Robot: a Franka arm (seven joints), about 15 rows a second.
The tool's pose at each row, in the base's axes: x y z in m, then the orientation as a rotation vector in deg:
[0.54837 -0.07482 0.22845 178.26 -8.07 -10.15]
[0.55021 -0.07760 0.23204 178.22 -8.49 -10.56]
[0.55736 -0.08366 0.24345 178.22 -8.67 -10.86]
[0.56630 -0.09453 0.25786 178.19 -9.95 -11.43]
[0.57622 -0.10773 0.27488 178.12 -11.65 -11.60]
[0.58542 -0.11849 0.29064 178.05 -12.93 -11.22]
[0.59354 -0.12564 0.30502 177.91 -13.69 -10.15]
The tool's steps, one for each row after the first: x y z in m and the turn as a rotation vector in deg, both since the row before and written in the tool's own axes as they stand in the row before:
[0.00167 0.00270 -0.00373 0.01 -0.27 0.27]
[0.00632 0.00568 -0.01208 0.02 -0.19 0.11]
[0.00817 0.01036 -0.01522 0.10 -0.38 0.81]
[0.00911 0.01250 -0.01798 0.11 -0.12 1.08]
[0.00844 0.00993 -0.01671 0.06 0.23 0.82]
[0.00723 0.00633 -0.01521 -0.07 0.68 0.51]

